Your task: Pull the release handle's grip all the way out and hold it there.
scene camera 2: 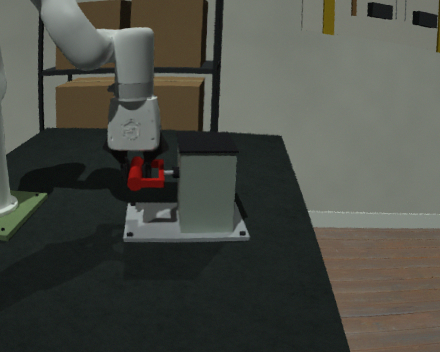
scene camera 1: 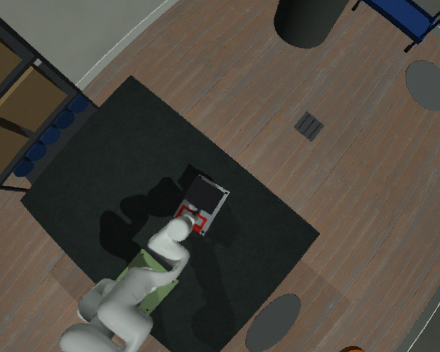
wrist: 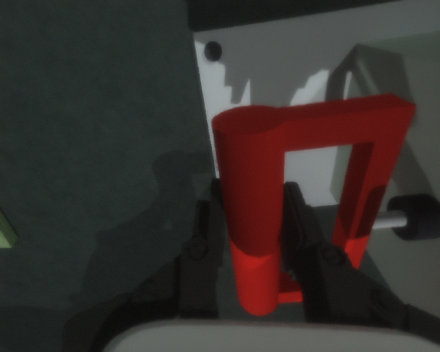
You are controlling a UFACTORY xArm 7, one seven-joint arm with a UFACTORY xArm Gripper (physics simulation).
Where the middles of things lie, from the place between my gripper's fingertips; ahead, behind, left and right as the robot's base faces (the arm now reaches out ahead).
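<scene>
As for the white base plate (scene camera 2: 145, 222), my hand is 8 cm above it and 9 cm short of it.
</scene>
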